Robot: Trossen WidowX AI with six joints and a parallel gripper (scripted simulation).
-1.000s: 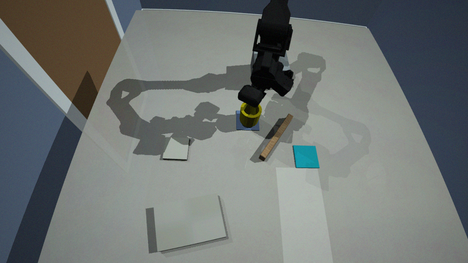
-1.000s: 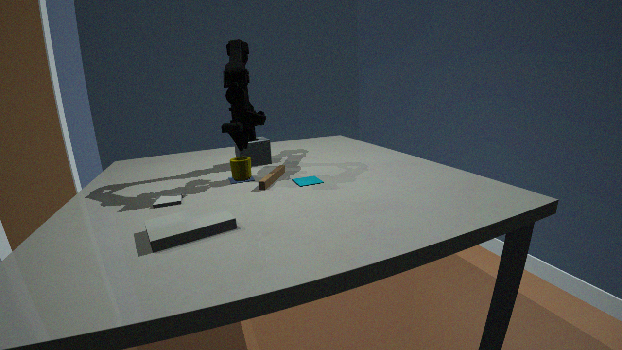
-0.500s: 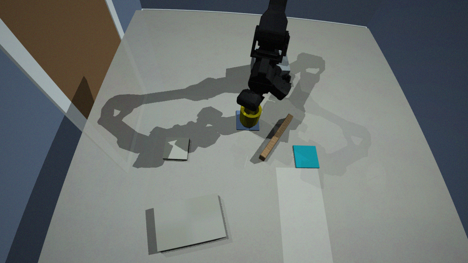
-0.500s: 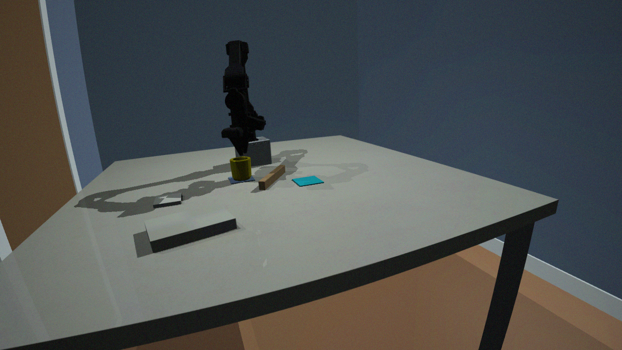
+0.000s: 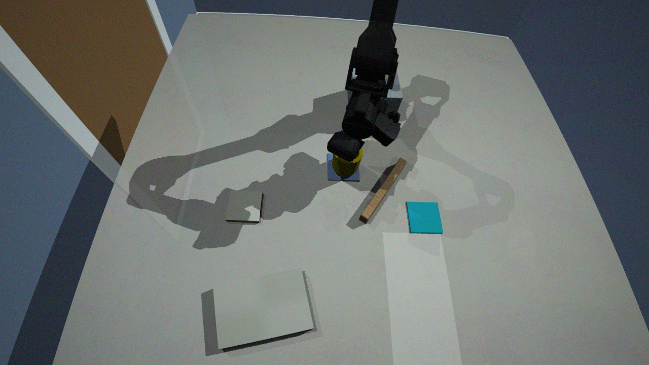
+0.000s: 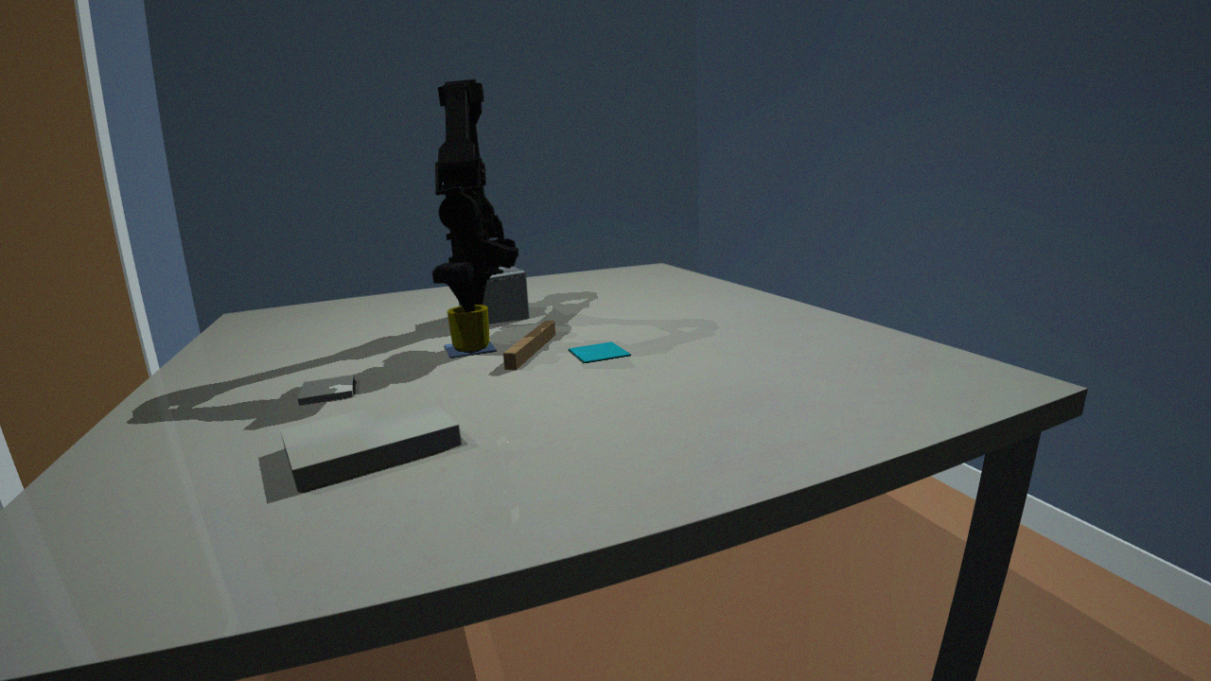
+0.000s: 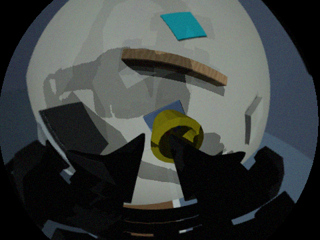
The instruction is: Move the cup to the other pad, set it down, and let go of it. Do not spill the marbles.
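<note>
The dark yellow cup lies 20 mm to the right of my gripper tip, 20 mm below it and 20 mm ahead of it. Also, from my gripper tip: wooden bar 90 mm ahead, 80 mm to the left, 50 mm below; then cyan pad 170 mm to the left, 160 mm ahead, 70 mm below; then blue pad 70 mm below, 20 mm to the right, 20 mm ahead.
</note>
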